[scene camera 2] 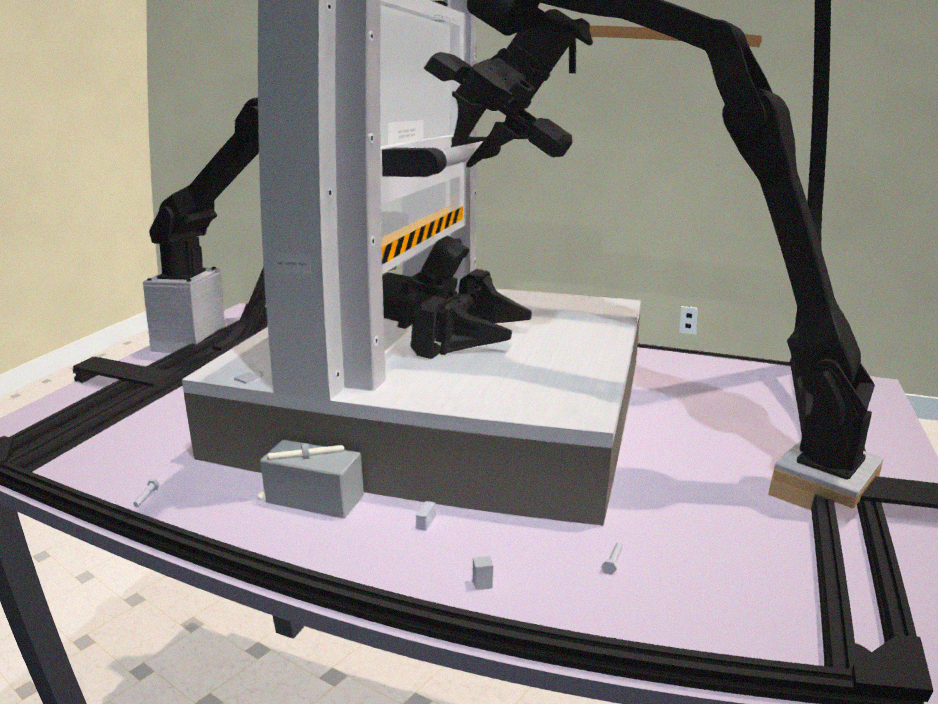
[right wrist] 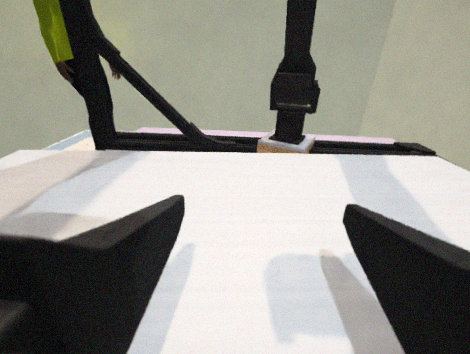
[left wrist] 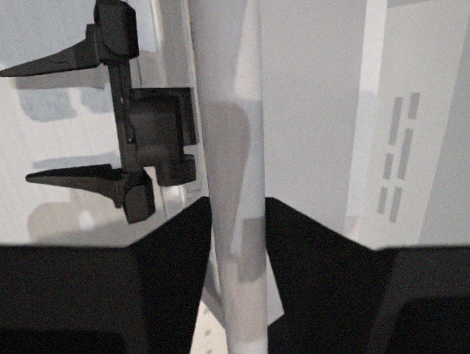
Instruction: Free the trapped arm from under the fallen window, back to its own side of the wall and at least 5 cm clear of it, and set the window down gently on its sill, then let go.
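Frame: origin at the left arm's base, x left, y down, z back, level; millimetres.
Seen in the pictures: left gripper, between the fingertips: (left wrist: pixel 237 207); right gripper, between the fingertips: (scene camera 2: pixel 521 325) (right wrist: pixel 263 207) (left wrist: pixel 13 129); left arm's base, origin of its link: (scene camera 2: pixel 831 460) (right wrist: pixel 287 138); right arm's base, origin of its link: (scene camera 2: pixel 181 274).
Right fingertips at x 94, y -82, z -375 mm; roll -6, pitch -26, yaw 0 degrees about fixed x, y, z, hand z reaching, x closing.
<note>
Pixels of each thing's top centre, then the offset from my right fingertips to it. "spot": a spot on its surface instead.
- window, a spot on its surface: (left wrist: pixel 310 125) spot: dz -100, dx +67, dy -194 mm
- window's round light grey handle bar, centre of its top: (left wrist: pixel 254 201) (scene camera 2: pixel 462 145) dz -69, dx +30, dy -209 mm
The window (scene camera 2: pixel 420 94) (left wrist: pixel 310 125) hangs upright in the grey wall frame (scene camera 2: pixel 295 197), its black-and-yellow striped lower edge (scene camera 2: pixel 422 234) above the white-topped base (scene camera 2: pixel 560 394). My left gripper (scene camera 2: pixel 464 153) (left wrist: pixel 237 207) is shut on the window's round light grey handle bar (left wrist: pixel 227 150). My right gripper (scene camera 2: pixel 520 323) (left wrist: pixel 15 125) (right wrist: pixel 263 207) is open and empty, low over the base. Its arm passes through the opening below the striped edge, with the gripper out on the picture's right side of the wall. Whether the arm touches the window is hard to tell. The sill is mostly hidden.
A grey box (scene camera 2: pixel 312 481) with a pale rod on top stands before the base. Small grey blocks (scene camera 2: pixel 425 515) (scene camera 2: pixel 482 572) and bolts (scene camera 2: pixel 146 492) (scene camera 2: pixel 612 557) lie on the pink table. Black rails edge the table. A person (right wrist: pixel 55 30) stands behind.
</note>
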